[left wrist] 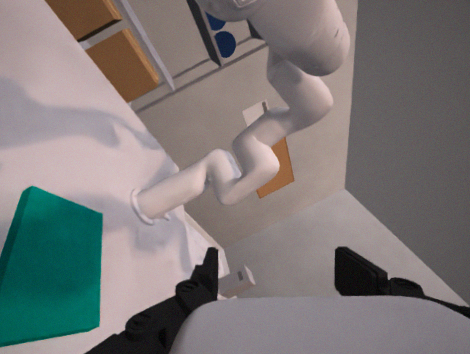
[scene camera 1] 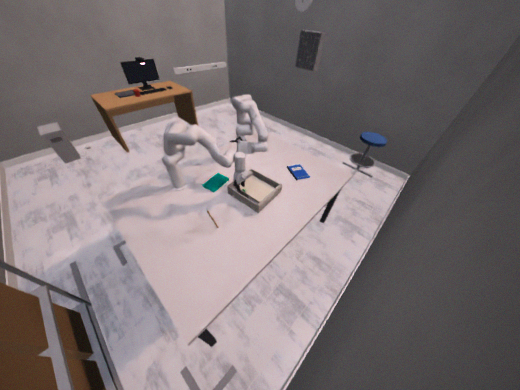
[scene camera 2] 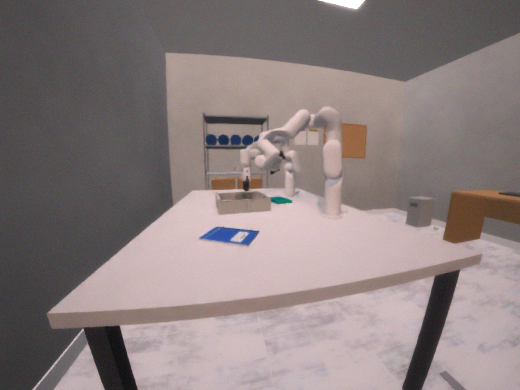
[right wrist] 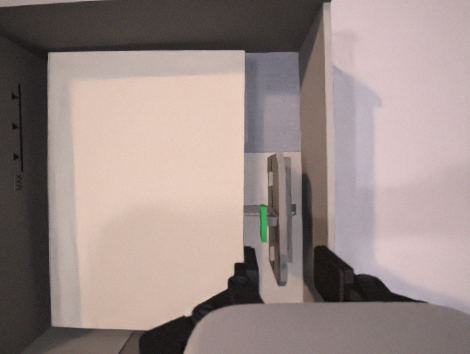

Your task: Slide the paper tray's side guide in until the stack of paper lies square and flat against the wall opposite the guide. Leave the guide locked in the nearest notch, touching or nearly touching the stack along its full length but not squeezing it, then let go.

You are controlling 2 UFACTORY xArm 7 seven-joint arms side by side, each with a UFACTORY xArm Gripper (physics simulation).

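Places are measured from the left arm's base along level axes (x right, y ahead, z up), in metres.
Pixels of known places: left gripper, fingertip midpoint: (left wrist: 276, 267) (scene camera 1: 230, 147) (scene camera 2: 281, 163); right gripper, fingertip midpoint: (scene camera 1: 240, 187) (scene camera 2: 246, 190) (right wrist: 283, 265); left arm's base, origin of the base link: (scene camera 2: 331, 215); right arm's base, origin of the base link: (left wrist: 144, 206) (scene camera 1: 179, 185) (scene camera 2: 289, 195).
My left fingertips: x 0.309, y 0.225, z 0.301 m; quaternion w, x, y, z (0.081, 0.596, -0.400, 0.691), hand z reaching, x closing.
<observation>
Ahead of a thing's pixels: the offset from my left fingertips to its top centre. Level surfaces: height alone.
The paper tray @[dx -0.011, dy +0.284, dz -0.207 m] (scene camera 1: 270, 201) (scene camera 2: 245, 205) (right wrist: 317, 100) is a grey open box holding a cream stack of paper @[dx -0.035, dy +0.274, dz -0.261 m] (scene camera 1: 261, 190) (right wrist: 160, 175). In the right wrist view the stack looks straight, its left edge at or near the left wall; contact is unclear. The grey side guide @[dx +0.094, dy +0.265, dz -0.220 m] (right wrist: 282, 220) with a green tab @[dx +0.087, dy +0.265, dz -0.220 m] (right wrist: 263, 223) stands upright near the right wall, with a narrow gap to the stack. My right gripper (scene camera 1: 240, 184) (scene camera 2: 246, 186) (right wrist: 283, 265) is partly open, low in the tray, its fingers on either side of the guide's near end and apart from it. My left gripper (scene camera 1: 236, 140) (left wrist: 276, 267) is open and empty, away from the tray.
A teal pad @[dx +0.157, dy -0.028, dz -0.283 m] (scene camera 1: 216, 182) (scene camera 2: 281, 200) (left wrist: 55, 270) lies beside the tray near the right arm's base. A blue booklet @[dx -0.519, dy +0.359, dz -0.293 m] (scene camera 1: 298, 172) (scene camera 2: 230, 235) lies on the tray's other side. A thin brown stick @[dx +0.403, dy +0.280, dz -0.294 m] (scene camera 1: 213, 218) lies on the table @[dz -0.301 m] (scene camera 1: 200, 280).
</observation>
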